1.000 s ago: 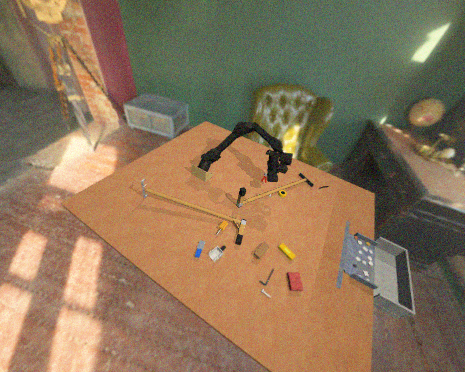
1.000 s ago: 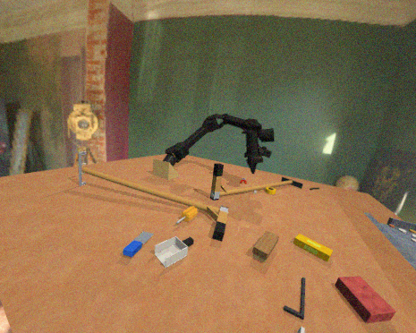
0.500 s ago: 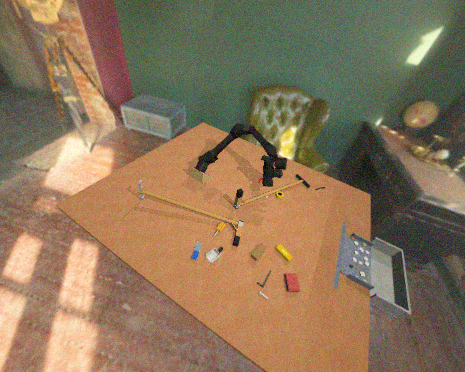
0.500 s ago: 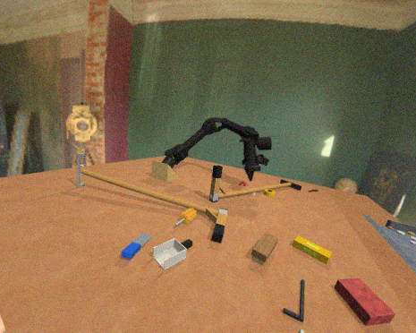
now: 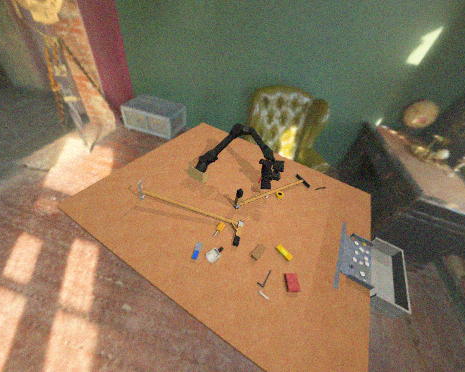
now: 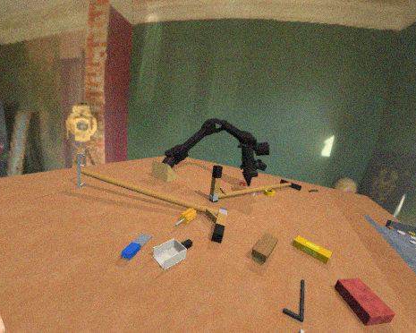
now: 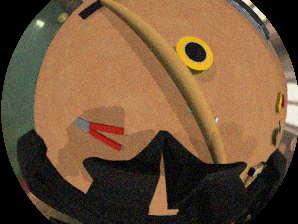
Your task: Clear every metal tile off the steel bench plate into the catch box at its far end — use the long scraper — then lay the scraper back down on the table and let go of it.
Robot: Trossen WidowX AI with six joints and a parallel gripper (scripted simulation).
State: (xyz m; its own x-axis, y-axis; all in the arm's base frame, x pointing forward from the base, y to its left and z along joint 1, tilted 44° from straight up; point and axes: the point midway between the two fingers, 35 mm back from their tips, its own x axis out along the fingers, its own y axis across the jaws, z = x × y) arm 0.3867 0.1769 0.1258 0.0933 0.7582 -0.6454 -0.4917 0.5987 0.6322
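Right now my gripper tip is 6 cm short of the long scraper and 4 cm below it. The rest, counted from my gripper tip: wooden block 42 cm to the right, 20 cm ahead, 1 cm below; then yellow level 34 cm to the right, 31 cm ahead, 1 cm below; then yellow tape roll 10 cm ahead, 2 cm to the left, 1 cm below.
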